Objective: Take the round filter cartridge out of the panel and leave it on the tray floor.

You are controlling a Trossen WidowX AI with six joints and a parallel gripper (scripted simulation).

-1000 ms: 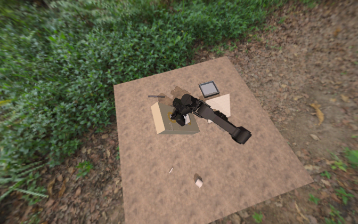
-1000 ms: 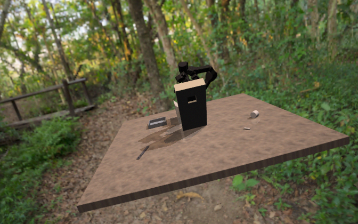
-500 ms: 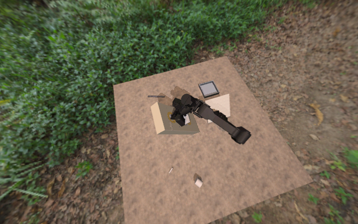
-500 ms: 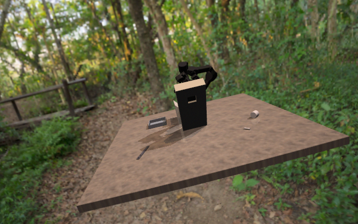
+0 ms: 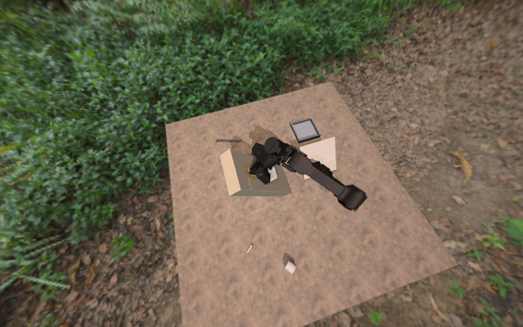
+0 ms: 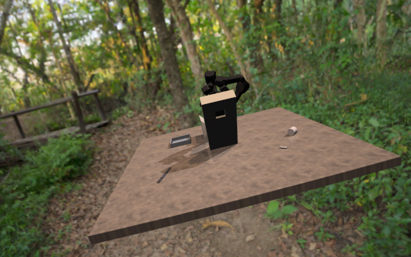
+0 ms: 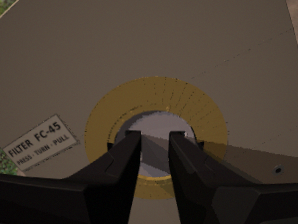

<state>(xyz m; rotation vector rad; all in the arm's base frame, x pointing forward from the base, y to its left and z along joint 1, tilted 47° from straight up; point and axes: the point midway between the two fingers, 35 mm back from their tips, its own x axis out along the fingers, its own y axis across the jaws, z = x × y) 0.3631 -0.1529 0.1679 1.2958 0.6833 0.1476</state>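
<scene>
Now: the grey tray 430 mm behind my gripper tip, 300 mm to the right of it and 270 mm below it. The rest, counted from my gripper tip: small pin: 300 mm to the left, 280 mm below, 90 mm ahead; round grey filter cartridge: 10 mm below, 10 mm ahead.
</scene>
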